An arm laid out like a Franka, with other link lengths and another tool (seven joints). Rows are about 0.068 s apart.
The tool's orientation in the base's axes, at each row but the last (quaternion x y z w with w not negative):
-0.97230 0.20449 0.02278 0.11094
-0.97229 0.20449 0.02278 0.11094
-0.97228 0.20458 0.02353 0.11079
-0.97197 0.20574 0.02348 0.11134
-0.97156 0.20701 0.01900 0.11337
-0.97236 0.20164 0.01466 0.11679
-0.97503 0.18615 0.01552 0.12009
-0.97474 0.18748 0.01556 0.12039
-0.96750 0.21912 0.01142 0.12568
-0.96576 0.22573 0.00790 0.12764
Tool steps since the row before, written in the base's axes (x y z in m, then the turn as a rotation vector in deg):
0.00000 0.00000 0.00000 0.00 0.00 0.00
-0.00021 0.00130 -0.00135 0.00 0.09 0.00
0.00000 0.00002 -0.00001 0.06 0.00 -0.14
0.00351 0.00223 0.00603 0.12 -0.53 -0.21
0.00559 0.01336 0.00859 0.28 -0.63 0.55
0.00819 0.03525 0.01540 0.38 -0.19 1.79
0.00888 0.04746 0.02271 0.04 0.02 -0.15
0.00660 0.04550 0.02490 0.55 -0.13 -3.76
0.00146 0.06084 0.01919 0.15 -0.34 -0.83
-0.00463 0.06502 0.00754 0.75 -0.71 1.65
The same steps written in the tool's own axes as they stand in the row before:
0.00000 0.00000 0.00000 0.00 0.00 0.00
-0.00058 -0.00080 0.00161 -0.04 -0.08 0.02
-0.00001 -0.00002 0.00001 0.07 0.00 0.14
0.00178 -0.00465 -0.00537 0.34 0.47 0.08
-0.00093 -0.01597 -0.00526 0.46 0.33 -0.68
-0.00735 -0.03807 -0.00661 0.29 -0.38 -1.78
-0.01049 -0.05125 -0.01053 0.04 0.00 0.15
-0.01221 -0.04912 -0.01312 0.84 0.77 3.63
-0.02578 -0.05827 -0.00343 0.34 0.43 0.72
-0.03292 -0.05608 0.00877 0.86 -0.11 -1.74

